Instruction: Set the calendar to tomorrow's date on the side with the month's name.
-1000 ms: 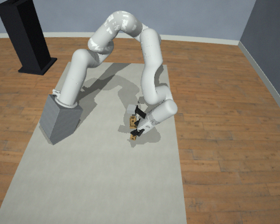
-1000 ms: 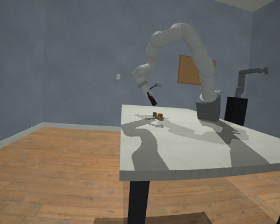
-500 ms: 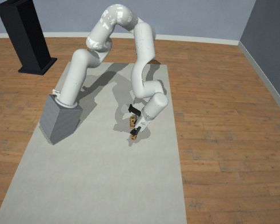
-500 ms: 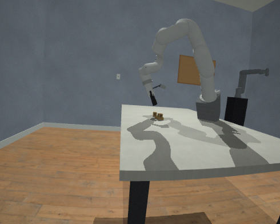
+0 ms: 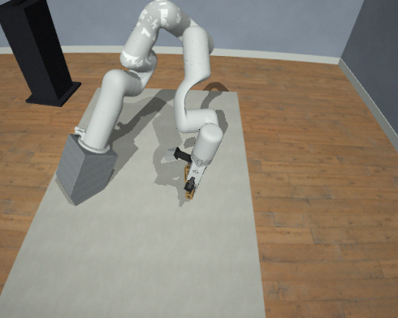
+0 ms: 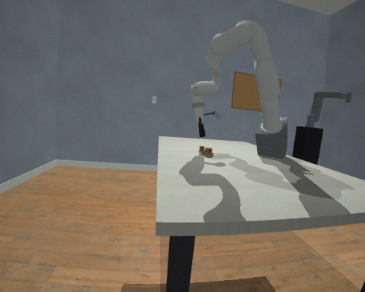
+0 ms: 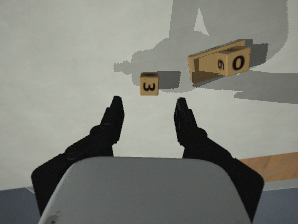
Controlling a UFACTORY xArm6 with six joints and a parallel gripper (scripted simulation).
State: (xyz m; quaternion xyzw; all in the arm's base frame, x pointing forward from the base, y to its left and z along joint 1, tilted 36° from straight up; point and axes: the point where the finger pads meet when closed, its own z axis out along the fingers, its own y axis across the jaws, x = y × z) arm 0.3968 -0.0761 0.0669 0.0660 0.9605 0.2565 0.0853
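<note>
Now: hand 10 mm past the wooden digit cube and 90 mm above it. From my hand the other things lie so: wooden calendar tray 30 mm behind, 100 mm to the left, 100 mm below.
</note>
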